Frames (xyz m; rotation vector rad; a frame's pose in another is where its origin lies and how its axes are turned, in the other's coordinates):
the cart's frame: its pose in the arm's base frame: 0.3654 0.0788 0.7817 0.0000 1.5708 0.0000
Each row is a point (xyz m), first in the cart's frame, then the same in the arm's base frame.
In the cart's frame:
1: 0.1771 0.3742 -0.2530
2: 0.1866 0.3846 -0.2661
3: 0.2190 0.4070 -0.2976
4: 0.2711 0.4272 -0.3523
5: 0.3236 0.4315 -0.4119
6: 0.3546 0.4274 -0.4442
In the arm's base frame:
1: 0.1124 0.4530 0.6046
2: 0.0993 0.4634 0.5951
3: 0.0678 0.4858 0.5627
4: 0.0131 0.5060 0.5106
5: -0.0465 0.5103 0.4581
6: -0.0788 0.5062 0.4271

